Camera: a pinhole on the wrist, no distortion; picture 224 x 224 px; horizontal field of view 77.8 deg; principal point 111.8 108.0 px. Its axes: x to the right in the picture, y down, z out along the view. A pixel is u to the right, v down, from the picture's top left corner.
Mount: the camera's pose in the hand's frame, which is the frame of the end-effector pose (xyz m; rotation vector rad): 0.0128 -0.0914 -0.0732 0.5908 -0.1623 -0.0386
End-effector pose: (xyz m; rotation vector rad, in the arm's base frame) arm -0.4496 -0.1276 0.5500 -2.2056 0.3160 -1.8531
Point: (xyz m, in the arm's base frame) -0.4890 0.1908 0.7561
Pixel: outside the picture
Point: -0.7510 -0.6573 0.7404
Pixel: behind the camera
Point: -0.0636 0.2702 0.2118
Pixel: 43 143
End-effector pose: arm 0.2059 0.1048 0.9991 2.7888 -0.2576 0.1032
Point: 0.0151 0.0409 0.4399
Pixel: 71 198
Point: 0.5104 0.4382 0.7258
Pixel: 214 39
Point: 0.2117 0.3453 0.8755
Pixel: 91 49
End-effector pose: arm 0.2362 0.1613 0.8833 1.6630 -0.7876 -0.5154
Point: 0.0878 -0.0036 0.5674
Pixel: 129 132
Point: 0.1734 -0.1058 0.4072
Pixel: 164 96
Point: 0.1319 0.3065 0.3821
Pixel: 51 27
